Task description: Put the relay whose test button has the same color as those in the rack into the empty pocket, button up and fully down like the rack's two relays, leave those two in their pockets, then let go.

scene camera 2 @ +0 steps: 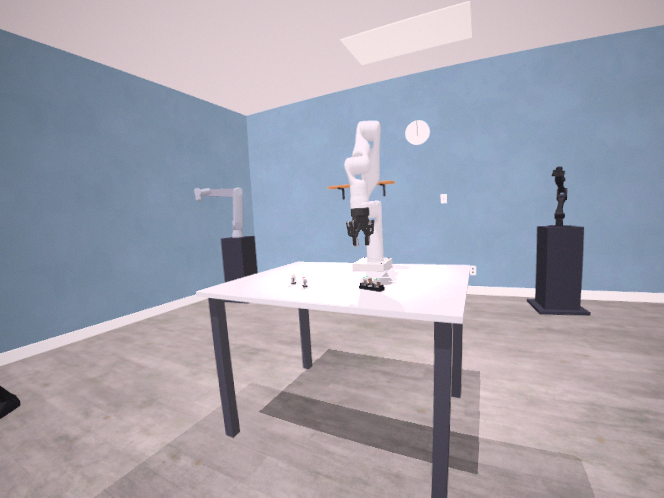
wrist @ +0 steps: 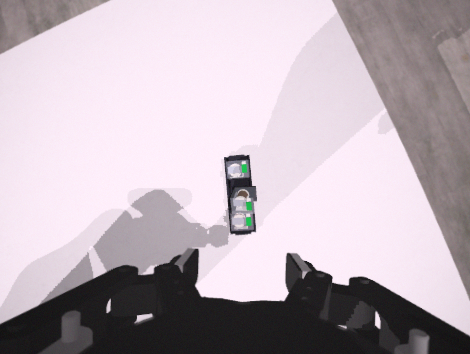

Labels:
gripper: scene camera 2; wrist
same spot on gripper: (wrist: 311,291) = (scene camera 2: 359,228)

